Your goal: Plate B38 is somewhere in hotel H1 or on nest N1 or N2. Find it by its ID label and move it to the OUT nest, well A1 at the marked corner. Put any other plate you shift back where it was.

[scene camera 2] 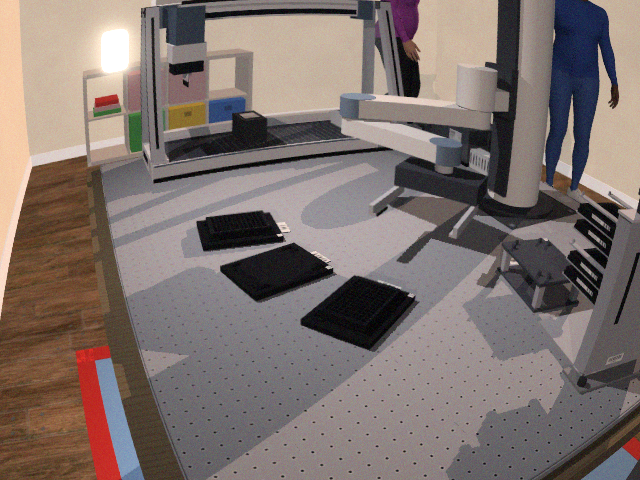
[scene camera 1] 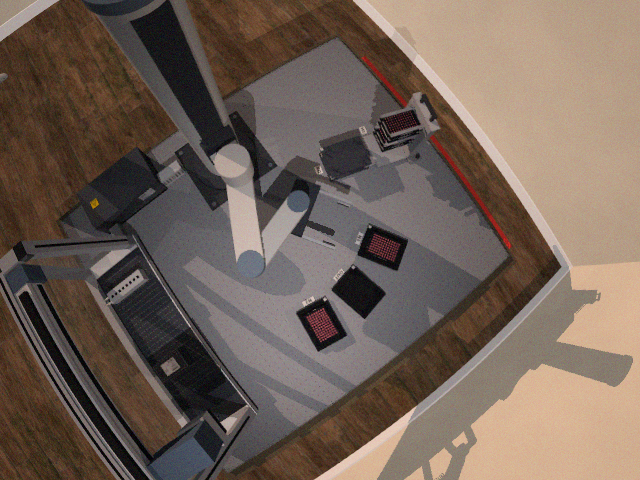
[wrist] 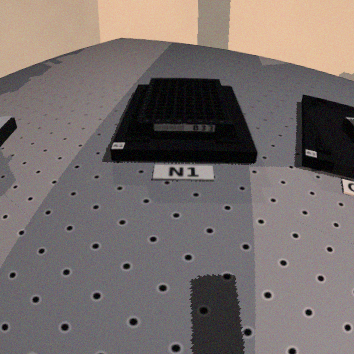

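Pixels of known places: gripper, fingertip midpoint: (scene camera 2: 412,221) (scene camera 1: 343,225) (wrist: 179,95); arm's base at its link origin: (scene camera 2: 511,203).
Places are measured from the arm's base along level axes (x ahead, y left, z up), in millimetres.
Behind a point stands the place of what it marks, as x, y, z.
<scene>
My gripper (scene camera 1: 343,226) {486, 193, 108} (scene camera 2: 416,221) {486, 193, 108} (wrist: 178,126) {486, 193, 108} is open and empty, short of nest N1 and above the table. A plate (scene camera 1: 383,245) {628, 288, 33} (scene camera 2: 359,304) {644, 292, 36} (wrist: 185,100) {628, 279, 38} sits on N1; its label in the wrist view starts with B, its digits too blurred to read surely. The OUT nest (scene camera 1: 359,291) {710, 116, 25} (scene camera 2: 276,271) {716, 128, 25} (wrist: 325,135) {671, 142, 25} holds no plate; a small A1 tag marks its corner. Another plate (scene camera 1: 321,324) {721, -66, 38} (scene camera 2: 237,224) {728, -56, 37} sits on N2, its ID not readable. Hotel H1 (scene camera 1: 429,124) {391, 599, 286} (scene camera 2: 615,310) {396, 626, 139} holds several stacked plates, their IDs unreadable.
A raised dark platform (scene camera 1: 345,157) {285, 363, 72} (scene camera 2: 540,260) {293, 369, 73} on posts stands between the arm's base and the hotel. A gantry frame (scene camera 2: 153,93) {833, -508, 256} stands along the far side in scene camera 2. A black box (scene camera 1: 121,186) {-105, -376, 128} stands beside the arm's base. Two people stand behind the table.
</scene>
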